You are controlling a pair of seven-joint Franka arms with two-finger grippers.
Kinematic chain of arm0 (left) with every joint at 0, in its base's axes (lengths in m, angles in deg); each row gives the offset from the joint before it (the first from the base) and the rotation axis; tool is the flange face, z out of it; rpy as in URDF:
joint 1: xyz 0 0 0.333 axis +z
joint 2: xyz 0 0 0 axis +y
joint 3: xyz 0 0 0.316 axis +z
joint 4: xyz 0.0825 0 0 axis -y
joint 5: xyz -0.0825 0 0.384 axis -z
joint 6: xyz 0 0 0 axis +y
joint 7: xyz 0.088 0 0 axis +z
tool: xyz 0 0 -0.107 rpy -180 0 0
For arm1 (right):
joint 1: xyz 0 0 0.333 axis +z
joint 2: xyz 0 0 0 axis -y
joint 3: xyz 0 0 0.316 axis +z
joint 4: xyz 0.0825 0 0 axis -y
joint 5: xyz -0.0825 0 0.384 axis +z
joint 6: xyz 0 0 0 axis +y
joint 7: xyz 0.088 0 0 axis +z
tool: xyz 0 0 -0.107 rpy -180 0 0
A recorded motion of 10 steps. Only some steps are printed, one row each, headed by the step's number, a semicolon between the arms.
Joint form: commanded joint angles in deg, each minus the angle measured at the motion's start. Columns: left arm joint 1, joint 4, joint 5, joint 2, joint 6, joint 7, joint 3; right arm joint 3, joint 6, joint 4, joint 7, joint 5, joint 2, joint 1.
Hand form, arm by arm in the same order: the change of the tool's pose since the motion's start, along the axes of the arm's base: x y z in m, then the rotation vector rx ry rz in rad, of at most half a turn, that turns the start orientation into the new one. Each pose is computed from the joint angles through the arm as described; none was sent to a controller.
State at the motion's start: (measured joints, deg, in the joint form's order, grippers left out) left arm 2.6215 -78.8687 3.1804 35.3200 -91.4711 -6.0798 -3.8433; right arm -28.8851 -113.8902 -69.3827 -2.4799 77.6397 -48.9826 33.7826
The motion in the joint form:
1: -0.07 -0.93 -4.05 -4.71 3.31 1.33 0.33; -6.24 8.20 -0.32 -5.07 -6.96 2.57 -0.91
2: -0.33 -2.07 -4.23 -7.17 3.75 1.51 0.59; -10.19 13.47 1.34 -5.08 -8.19 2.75 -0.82
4: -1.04 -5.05 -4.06 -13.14 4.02 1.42 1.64; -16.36 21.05 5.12 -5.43 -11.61 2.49 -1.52
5: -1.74 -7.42 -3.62 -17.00 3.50 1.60 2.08; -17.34 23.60 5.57 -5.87 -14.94 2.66 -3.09
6: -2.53 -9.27 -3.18 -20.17 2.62 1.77 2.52; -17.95 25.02 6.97 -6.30 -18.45 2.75 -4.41
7: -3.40 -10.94 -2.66 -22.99 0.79 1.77 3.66; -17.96 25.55 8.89 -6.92 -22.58 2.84 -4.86
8: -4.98 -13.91 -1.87 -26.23 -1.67 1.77 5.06; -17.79 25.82 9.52 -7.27 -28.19 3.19 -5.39
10: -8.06 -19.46 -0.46 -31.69 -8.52 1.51 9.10; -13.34 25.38 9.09 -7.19 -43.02 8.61 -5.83
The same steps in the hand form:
1: -0.0125 0.0095 0.0450 0.0813 -0.0084 -0.0054; 0.0020 -0.0595 0.0356 -0.1131 0.0783 -0.0081
2: -0.0193 0.0091 0.0643 0.0898 -0.0236 -0.0042; 0.0019 -0.0794 0.0571 -0.1509 0.0881 0.0237
4: -0.0373 0.0101 0.1084 0.0984 -0.0706 0.0004; 0.0018 -0.1180 0.0920 -0.2487 0.1030 0.0535
5: -0.0503 0.0055 0.1329 0.0964 -0.1055 0.0017; 0.0000 -0.1461 0.0949 -0.3040 0.1397 0.0460
6: -0.0606 0.0002 0.1535 0.0926 -0.1438 0.0018; -0.0002 -0.1661 0.1033 -0.3658 0.1520 0.0391
7: -0.0682 0.0010 0.1722 0.0886 -0.1953 0.0108; -0.0002 -0.1703 0.1138 -0.4383 0.1485 0.0443
8: -0.0792 -0.0029 0.1852 0.0782 -0.2427 0.0139; -0.0022 -0.1831 0.1176 -0.5297 0.1613 0.0425
10: -0.0946 0.0046 0.2051 0.0575 -0.3596 0.0422; -0.0171 -0.1884 0.1565 -0.6984 0.1321 0.0833

